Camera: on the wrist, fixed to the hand. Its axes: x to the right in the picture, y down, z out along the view.
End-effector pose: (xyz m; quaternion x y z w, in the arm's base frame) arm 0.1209 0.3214 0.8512 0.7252 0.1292 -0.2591 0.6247
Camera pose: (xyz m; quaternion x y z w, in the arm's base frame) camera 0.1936 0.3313 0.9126 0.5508 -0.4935 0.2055 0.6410
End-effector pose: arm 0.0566 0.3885 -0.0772 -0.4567 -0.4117 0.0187 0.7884
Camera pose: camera 0.1242 0.4282 -0.1319 -0.6232 -0.0295 0.6205 0.4750
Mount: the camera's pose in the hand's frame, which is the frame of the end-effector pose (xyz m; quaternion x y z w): 0.0262 0.0868 -0.0304 -0.0195 -0.0994 0.7235 0.6829
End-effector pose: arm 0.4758 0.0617 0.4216 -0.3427 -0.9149 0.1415 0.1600
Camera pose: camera 0.5194 0.1468 0.4224 0.8849 0.3955 -0.2286 0.0907
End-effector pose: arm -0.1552 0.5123 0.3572 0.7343 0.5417 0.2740 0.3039
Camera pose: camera -0.1160 0.5222 0.4438 0.9146 -0.1969 0.3445 0.0775
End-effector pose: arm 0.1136 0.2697 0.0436 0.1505 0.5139 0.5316 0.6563
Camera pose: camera 0.0386 0.3152 0.0817 0.5146 0.1664 0.8329 0.1176
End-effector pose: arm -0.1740 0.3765 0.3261 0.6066 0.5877 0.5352 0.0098
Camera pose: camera -0.1400 0.3499 0.4114 -0.8925 0.0489 -0.3237 0.3103
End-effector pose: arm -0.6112 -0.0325 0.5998 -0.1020 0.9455 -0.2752 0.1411
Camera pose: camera -0.6556 0.0472 0.5712 0.5843 0.7108 -0.0573 0.3874
